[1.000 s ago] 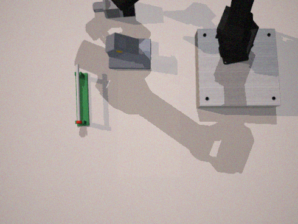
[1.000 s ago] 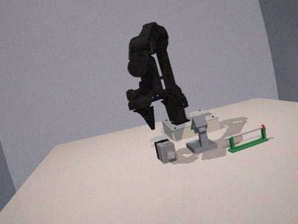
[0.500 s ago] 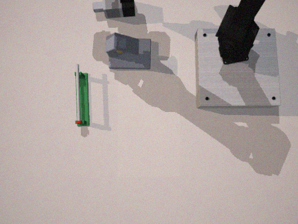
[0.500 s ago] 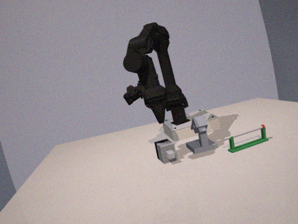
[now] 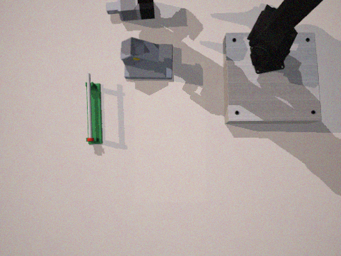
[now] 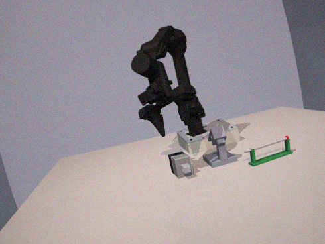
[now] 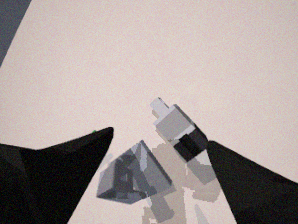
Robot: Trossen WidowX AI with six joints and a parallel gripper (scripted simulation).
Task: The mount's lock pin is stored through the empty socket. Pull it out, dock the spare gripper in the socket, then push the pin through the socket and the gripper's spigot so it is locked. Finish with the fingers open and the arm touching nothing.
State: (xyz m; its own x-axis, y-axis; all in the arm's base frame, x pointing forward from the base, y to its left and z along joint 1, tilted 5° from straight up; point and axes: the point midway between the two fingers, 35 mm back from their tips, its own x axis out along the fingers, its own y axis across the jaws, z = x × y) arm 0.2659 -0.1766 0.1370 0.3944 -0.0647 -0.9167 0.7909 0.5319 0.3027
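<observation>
Right now my gripper tip is 10 cm above the spare gripper and 1 cm past it. Also, from my gripper tip: grey mount 13 cm to the left, 8 cm below, 1 cm behind; green cradle 23 cm to the left, 12 cm ahead, 11 cm below.
</observation>
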